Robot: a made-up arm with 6 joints.
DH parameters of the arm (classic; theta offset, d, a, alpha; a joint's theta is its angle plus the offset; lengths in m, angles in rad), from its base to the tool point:
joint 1: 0 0.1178 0 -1.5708
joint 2: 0.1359 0 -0.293 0
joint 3: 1.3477 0 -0.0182 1.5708
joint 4: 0 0.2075 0 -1.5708
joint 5: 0 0 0 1.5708
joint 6: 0 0.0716 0 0
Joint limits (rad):
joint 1: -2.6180..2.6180
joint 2: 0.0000..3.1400
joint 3: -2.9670..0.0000
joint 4: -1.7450..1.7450
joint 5: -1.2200..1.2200
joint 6: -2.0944..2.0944
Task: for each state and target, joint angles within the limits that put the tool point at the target. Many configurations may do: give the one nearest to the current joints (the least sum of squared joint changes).
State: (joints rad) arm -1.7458 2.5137 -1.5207 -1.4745 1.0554 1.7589
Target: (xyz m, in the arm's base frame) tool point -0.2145 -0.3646 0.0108
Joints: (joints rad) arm -1.9579 2.6808 -1.5800 -1.4950 1.0244 1.7589
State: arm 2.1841 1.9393 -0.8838 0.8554 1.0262 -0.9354
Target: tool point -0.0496 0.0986 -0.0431
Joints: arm 1.7847 2.9206 -0.5554 0.6253 0.7169 -0.9354
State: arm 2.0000 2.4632 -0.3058 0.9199 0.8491 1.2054
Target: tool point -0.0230 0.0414 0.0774
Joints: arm 1.6640 2.6481 0.0000 0.6424 0.4602 1.2054
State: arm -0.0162 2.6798 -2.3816 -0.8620 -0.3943 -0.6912
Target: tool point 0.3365 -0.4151 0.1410
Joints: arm -0.9197 2.6145 -2.0873 -0.8599 -0.3013 -0.6912
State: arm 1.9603 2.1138 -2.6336 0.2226 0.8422 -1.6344
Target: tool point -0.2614 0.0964 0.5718
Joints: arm 2.6180 1.8696 -2.7785 0.8348 1.0967 -1.6344
